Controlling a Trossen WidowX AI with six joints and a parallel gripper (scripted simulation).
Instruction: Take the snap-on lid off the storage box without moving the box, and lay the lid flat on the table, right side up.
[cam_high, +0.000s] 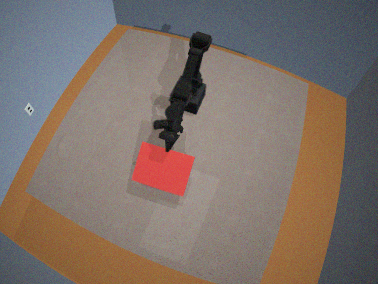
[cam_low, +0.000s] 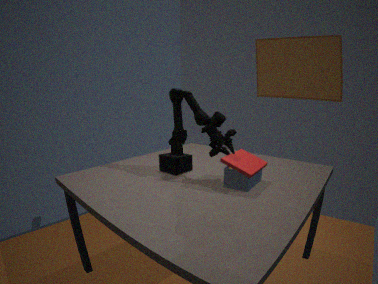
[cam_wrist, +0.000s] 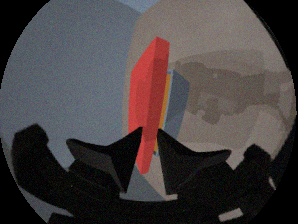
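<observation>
Now: gripper tip 8 cm short of the red lid, 2 cm above it and 1 cm to the left of it. From my gripper tip the other things lie so: storage box (9 cm below, 7 cm ahead, 1 cm to the right).
</observation>
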